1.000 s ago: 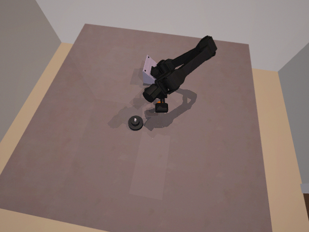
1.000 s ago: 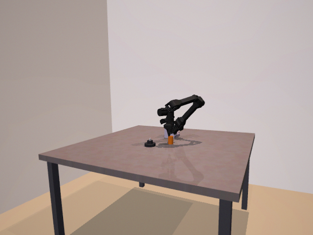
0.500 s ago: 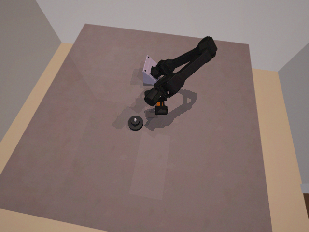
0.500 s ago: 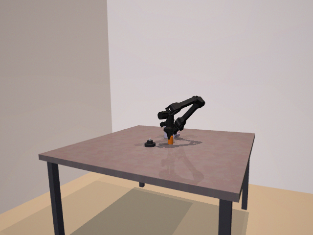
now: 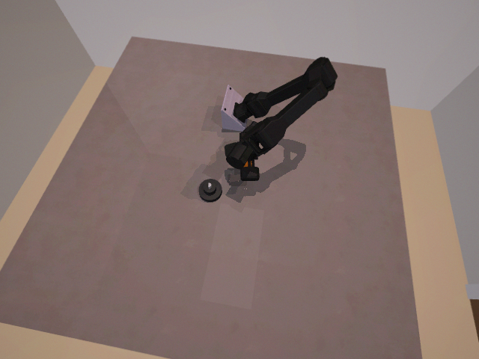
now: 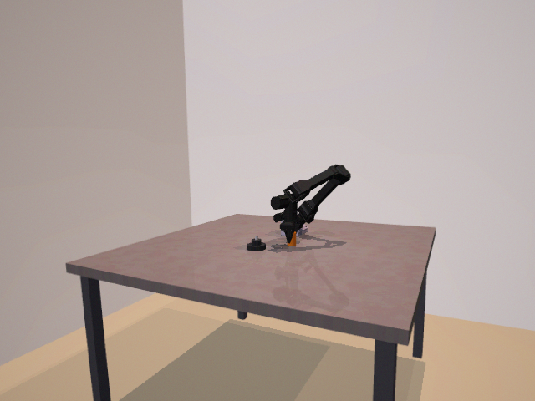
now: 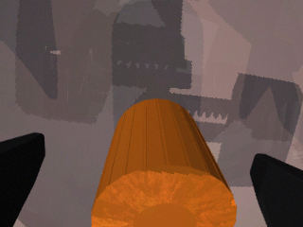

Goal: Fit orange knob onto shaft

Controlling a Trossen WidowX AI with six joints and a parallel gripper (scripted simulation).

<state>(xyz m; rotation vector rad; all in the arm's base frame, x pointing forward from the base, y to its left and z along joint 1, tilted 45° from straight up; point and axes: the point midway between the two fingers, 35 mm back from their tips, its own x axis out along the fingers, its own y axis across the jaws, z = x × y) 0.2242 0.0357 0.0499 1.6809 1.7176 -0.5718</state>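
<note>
My gripper tip is now 2 cm below the orange knob. Round my gripper tip: black round pedestal: 12 cm to the right, 11 cm ahead, 1 cm above.
</note>
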